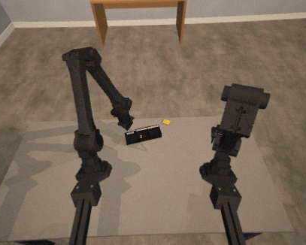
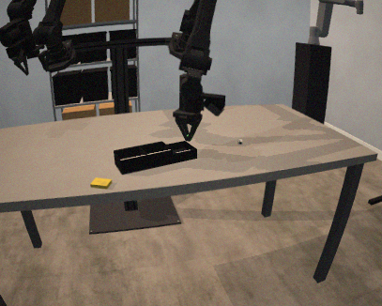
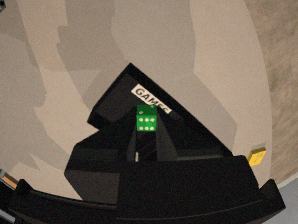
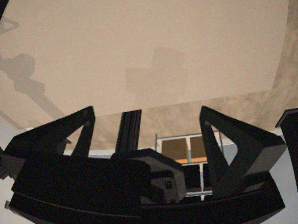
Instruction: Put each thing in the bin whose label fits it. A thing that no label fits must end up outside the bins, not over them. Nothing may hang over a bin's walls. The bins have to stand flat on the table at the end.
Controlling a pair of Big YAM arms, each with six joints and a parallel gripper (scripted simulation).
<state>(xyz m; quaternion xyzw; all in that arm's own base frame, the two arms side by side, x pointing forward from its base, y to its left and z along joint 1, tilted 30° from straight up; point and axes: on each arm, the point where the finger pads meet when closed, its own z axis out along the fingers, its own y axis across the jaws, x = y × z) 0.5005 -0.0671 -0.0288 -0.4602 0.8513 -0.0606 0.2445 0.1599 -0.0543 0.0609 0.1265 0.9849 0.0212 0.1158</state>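
Right now the small yellow ring is 9 cm to the right of my left hand, 6 cm below it and 2 cm behind it. Round my left hand: small white piece (21 cm to the left, 10 cm behind, 7 cm below); then small black piece (12 cm to the right, 6 cm below, 2 cm behind); then green cube (right at my left hand).
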